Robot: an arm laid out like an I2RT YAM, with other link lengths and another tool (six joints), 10 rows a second.
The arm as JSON. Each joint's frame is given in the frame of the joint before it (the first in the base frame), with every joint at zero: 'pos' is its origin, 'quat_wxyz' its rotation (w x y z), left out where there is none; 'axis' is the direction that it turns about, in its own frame. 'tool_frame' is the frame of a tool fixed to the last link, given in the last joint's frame.
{
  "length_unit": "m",
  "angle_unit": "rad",
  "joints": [
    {
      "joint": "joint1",
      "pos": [
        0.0,
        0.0,
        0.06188
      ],
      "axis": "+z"
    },
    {
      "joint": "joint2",
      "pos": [
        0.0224,
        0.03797,
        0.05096
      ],
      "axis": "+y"
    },
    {
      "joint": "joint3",
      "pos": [
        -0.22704,
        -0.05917,
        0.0
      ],
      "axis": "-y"
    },
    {
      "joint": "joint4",
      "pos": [
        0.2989,
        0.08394,
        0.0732
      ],
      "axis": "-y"
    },
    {
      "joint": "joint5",
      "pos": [
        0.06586,
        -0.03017,
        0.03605
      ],
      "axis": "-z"
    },
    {
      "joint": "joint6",
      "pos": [
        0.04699,
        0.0,
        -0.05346
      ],
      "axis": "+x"
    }
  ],
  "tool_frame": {
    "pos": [
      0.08,
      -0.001,
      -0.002
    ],
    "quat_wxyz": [
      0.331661,
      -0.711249,
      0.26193,
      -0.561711
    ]
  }
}
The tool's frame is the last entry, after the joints.
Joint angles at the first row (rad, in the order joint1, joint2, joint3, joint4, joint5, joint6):
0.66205 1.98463 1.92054 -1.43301 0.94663 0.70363
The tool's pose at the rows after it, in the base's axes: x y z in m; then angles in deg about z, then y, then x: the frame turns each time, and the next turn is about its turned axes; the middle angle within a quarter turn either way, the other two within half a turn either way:
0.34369, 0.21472, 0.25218, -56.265, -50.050, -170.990
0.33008, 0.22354, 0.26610, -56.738, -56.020, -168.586
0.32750, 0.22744, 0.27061, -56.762, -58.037, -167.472
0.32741, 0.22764, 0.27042, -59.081, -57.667, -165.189
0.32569, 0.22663, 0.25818, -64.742, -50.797, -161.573
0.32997, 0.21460, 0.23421, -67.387, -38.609, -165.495
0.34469, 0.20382, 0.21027, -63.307, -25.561, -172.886
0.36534, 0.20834, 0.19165, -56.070, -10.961, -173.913
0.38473, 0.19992, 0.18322, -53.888, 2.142, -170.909
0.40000, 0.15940, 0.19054, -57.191, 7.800, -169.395
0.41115, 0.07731, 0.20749, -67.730, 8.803, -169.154
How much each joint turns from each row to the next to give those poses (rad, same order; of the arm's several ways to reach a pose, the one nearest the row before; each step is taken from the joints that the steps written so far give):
0.09804 0.00039 0.00003 -0.07518 0.16938 0.10873
0.05380 -0.00001 -0.00002 -0.07286 0.10604 0.08317
0.01563 -0.00005 -0.00008 -0.00563 0.03663 0.00795
0.00036 0.00002 0.00004 0.00038 -0.00114 0.02286
-0.01103 -0.00036 0.00000 -0.00005 -0.10376 0.07905
-0.06602 0.00001 0.00003 0.00992 -0.21745 0.02439
-0.09955 0.00001 0.00002 0.07207 -0.24566 -0.15907
-0.09003 -0.00001 -0.00003 0.12399 -0.27010 -0.22620
-0.11102 0.00000 0.00001 0.06332 -0.25444 -0.11866
-0.13351 -0.02211 0.00003 -0.01184 -0.11444 -0.05262
-0.20142 -0.04465 -0.00002 -0.04461 -0.02098 -0.01298

